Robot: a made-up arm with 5 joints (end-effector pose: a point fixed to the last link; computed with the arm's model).
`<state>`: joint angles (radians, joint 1 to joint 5).
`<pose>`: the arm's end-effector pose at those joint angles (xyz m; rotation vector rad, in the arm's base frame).
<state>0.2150 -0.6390 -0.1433 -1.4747 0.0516</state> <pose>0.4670 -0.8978 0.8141 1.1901 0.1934 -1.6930</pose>
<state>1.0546 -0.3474 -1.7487 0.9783 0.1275</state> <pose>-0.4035 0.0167 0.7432 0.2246 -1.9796 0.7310</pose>
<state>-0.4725 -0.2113 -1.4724 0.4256 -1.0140</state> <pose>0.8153 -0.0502 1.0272 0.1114 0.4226 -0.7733</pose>
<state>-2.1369 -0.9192 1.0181 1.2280 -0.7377</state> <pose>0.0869 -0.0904 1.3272 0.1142 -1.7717 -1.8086</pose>
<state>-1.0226 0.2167 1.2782 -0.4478 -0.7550</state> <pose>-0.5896 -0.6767 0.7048 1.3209 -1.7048 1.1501</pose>
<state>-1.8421 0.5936 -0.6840 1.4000 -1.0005</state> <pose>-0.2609 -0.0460 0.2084 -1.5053 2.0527 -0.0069</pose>
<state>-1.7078 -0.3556 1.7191 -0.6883 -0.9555</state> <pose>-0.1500 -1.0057 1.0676 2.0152 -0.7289 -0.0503</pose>
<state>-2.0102 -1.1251 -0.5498 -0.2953 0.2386</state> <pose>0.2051 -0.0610 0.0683 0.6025 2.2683 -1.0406</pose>
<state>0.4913 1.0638 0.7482 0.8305 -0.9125</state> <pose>0.5758 -0.0806 0.2888 0.4199 1.6710 -0.8667</pose>
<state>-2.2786 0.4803 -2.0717 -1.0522 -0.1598</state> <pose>0.6331 -0.8997 0.8004 0.3546 0.2520 -1.9713</pose>
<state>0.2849 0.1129 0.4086 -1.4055 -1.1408</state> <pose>-0.1048 -0.9782 0.1762 -0.9381 -1.7080 2.3816</pose>
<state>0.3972 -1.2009 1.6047 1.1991 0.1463</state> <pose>-0.1554 -0.1081 0.3636 -1.0933 1.7477 0.2016</pose>
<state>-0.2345 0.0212 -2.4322 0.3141 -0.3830</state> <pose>-0.1455 -0.2273 1.4446 0.8838 -1.1272 -0.3109</pose>
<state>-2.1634 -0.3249 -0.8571 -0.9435 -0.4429</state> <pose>-0.0839 -0.8303 0.1262 -0.5884 1.8934 -2.2942</pose>
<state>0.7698 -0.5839 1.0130 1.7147 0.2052</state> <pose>-0.1545 0.1354 0.5807 -0.4022 1.1429 0.7312</pose>
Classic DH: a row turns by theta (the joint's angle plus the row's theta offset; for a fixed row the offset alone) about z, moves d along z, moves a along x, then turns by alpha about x. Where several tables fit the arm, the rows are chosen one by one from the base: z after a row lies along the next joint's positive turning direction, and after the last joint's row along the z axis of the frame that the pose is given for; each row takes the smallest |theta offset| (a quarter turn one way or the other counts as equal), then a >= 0, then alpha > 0; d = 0 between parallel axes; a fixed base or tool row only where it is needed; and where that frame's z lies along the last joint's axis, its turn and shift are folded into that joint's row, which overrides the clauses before.
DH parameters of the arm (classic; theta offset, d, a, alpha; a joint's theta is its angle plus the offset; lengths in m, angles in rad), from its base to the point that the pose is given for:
base (fixed): 0 0.6954 0.1013 1.5708
joint 1: 0 0.2092 -0.0313 1.5708
joint 2: 0 -0.0767 -0.0215 1.5708
joint 3: 0 -0.1708 -0.0266 1.5708
joint 4: 0.0947 -0.2893 0.2275 1.6416
joint 5: -0.1421 -0.1148 0.3573 -0.8807
tool (fixed): -1.2219 0.3927 0 0

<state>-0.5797 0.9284 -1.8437 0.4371 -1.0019</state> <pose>0.6912 -0.4144 1.2471 -0.2627 -0.2105 -1.7136</pose>
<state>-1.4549 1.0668 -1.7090 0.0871 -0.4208</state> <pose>0.8613 -0.3995 0.9201 -0.5102 0.0602 -1.4239</pose>
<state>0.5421 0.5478 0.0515 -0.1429 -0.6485</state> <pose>0.5313 -0.8192 0.6082 0.9417 0.8200 -1.5857</pose>
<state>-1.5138 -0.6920 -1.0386 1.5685 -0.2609</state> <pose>0.1298 0.2796 0.9454 0.3362 1.0675 0.8086</pose>
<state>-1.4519 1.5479 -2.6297 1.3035 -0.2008</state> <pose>0.4569 -0.0406 0.3099 -1.6892 -0.2963 0.0810</pose>
